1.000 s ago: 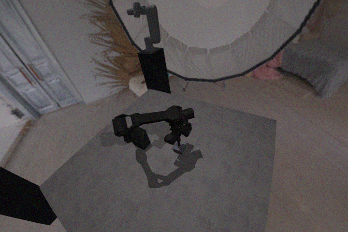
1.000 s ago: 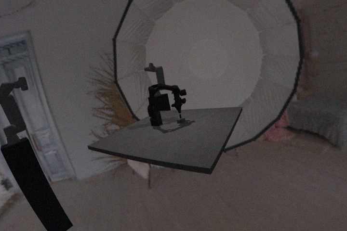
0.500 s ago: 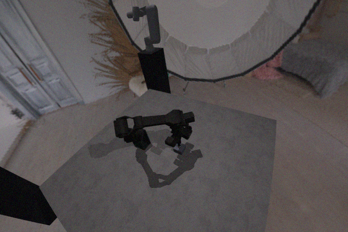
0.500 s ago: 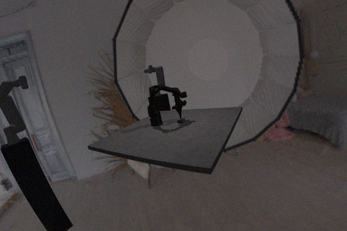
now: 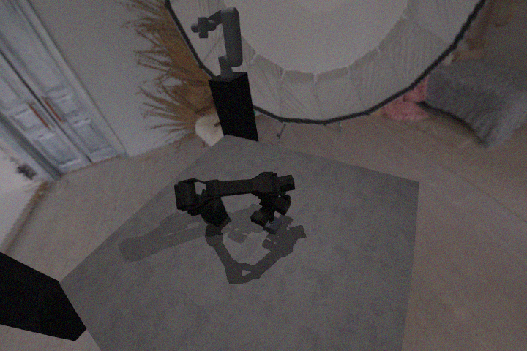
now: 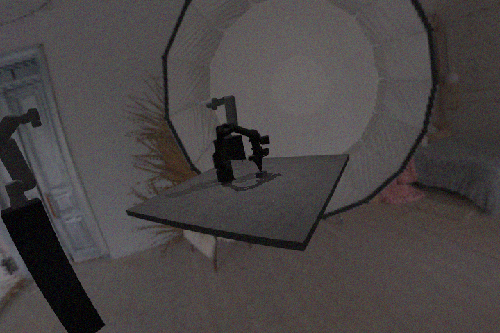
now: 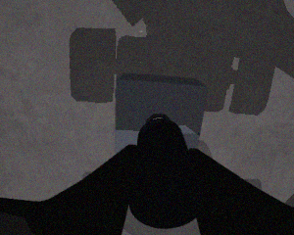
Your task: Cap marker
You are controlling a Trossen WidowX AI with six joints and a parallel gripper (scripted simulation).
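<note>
Now: the dark marker cap 10 mm above my gripper tip.
</note>
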